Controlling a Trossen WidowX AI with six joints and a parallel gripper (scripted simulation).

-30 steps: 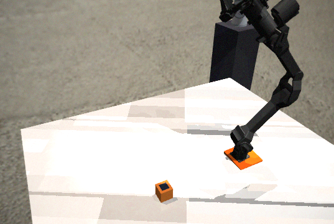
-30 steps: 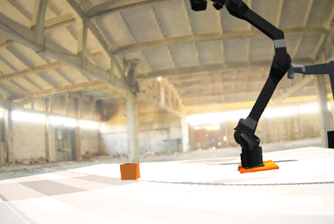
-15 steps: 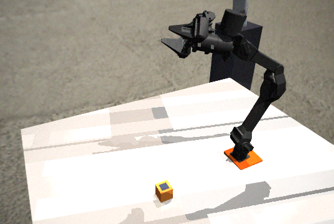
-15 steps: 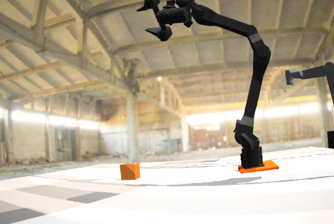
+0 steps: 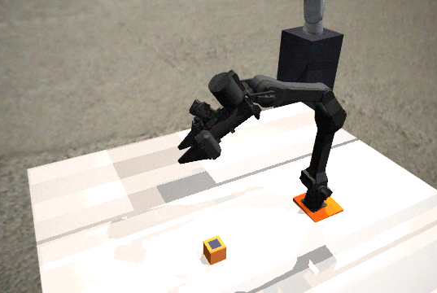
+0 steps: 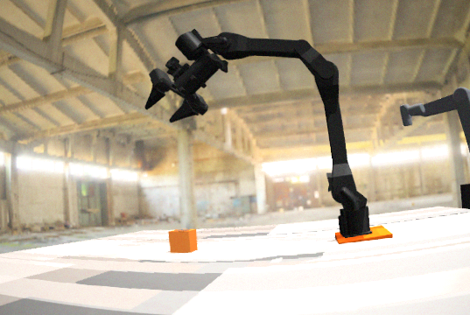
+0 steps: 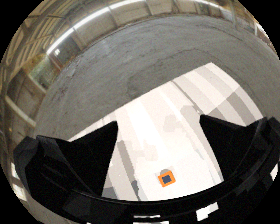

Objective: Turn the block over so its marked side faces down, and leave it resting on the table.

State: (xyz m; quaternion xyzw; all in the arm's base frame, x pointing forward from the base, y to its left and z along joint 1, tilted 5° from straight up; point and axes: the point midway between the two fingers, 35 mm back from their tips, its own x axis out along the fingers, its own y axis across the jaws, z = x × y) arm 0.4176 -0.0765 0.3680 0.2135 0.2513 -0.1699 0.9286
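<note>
The orange block is 60 mm behind my gripper tip, 60 mm to the left of it and 310 mm below it.
</note>
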